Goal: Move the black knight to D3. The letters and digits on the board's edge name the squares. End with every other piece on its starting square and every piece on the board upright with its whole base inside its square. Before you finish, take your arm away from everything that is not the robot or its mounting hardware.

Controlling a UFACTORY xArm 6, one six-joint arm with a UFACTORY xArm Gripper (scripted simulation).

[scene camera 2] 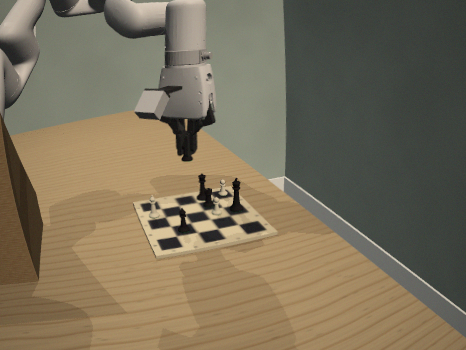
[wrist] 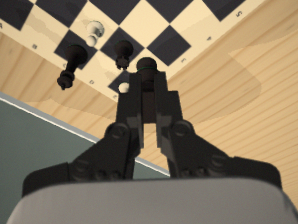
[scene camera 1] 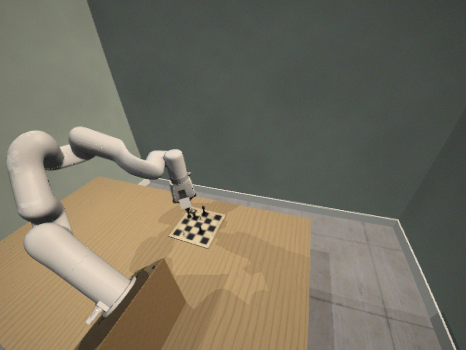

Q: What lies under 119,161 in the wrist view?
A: My gripper.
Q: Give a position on a chessboard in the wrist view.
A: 172,41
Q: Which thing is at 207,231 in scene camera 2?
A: A chessboard.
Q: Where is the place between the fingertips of my gripper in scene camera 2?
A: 186,154
